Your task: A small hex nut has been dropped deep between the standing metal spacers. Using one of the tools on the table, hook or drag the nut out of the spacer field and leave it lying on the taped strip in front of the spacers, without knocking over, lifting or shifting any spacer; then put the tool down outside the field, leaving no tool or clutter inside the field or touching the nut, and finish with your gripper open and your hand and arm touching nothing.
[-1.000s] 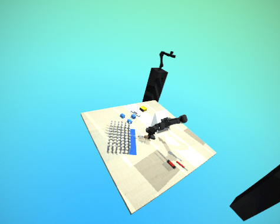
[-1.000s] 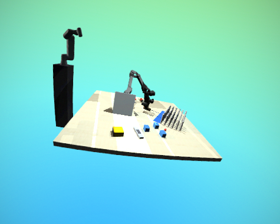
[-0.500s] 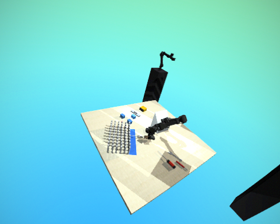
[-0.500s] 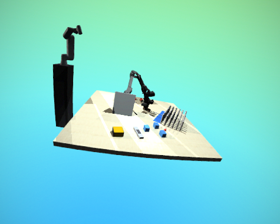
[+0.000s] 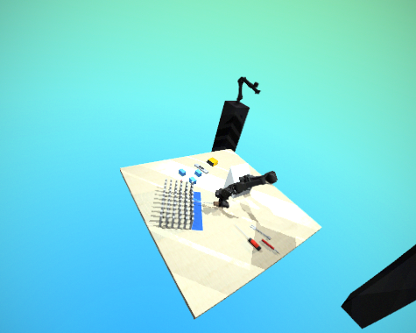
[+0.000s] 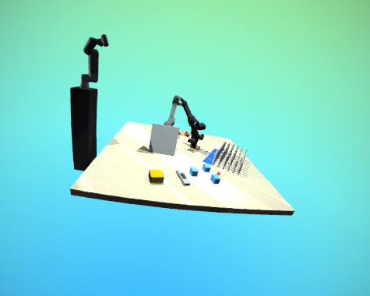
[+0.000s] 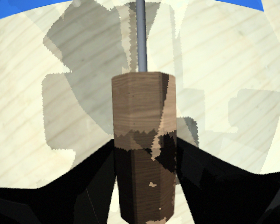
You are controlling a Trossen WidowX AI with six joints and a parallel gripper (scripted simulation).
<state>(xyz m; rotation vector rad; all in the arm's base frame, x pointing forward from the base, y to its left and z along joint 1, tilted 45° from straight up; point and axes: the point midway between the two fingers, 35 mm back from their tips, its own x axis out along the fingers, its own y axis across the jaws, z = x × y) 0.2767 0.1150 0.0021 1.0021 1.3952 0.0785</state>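
Now: gripper tip 17 cm short of the blue taped strip, 5 cm to the left of it and 3 cm above it. Round my gripper tip: grey forked tool: 34 cm to the left, 16 cm behind, 2 cm below; then grey bar: 48 cm to the right, 14 cm behind, 1 cm below; then wooden-handled tool: 9 cm ahead, 5 cm to the right.
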